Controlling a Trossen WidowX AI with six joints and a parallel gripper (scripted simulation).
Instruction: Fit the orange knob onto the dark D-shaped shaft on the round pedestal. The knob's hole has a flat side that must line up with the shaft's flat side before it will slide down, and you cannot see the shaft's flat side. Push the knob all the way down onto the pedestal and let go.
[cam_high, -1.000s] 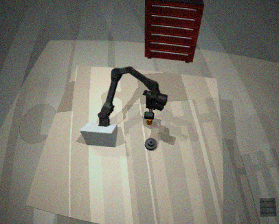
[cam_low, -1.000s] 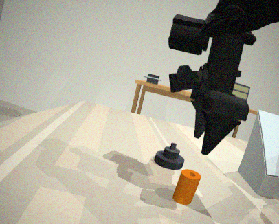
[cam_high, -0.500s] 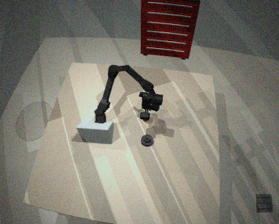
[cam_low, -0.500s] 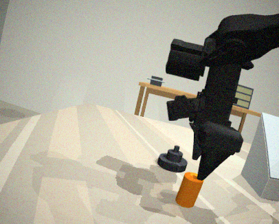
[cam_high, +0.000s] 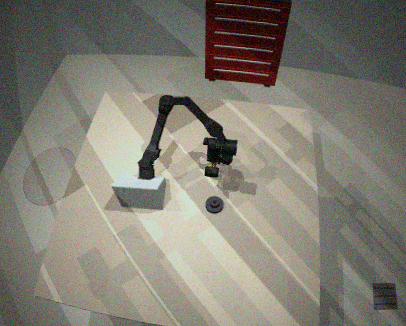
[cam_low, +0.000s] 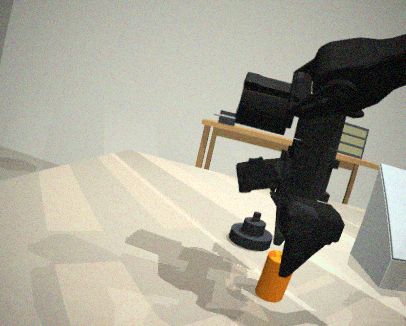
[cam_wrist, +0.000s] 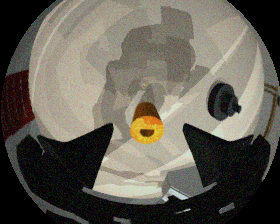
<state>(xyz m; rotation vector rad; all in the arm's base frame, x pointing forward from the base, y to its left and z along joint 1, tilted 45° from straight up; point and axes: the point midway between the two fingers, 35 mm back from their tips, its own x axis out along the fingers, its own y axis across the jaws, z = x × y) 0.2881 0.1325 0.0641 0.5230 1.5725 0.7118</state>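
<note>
My gripper tip is 30 mm above the orange knob. From my gripper tip the other things lie so: dark round pedestal (170 mm to the right, 40 mm ahead, 30 mm below).
</note>
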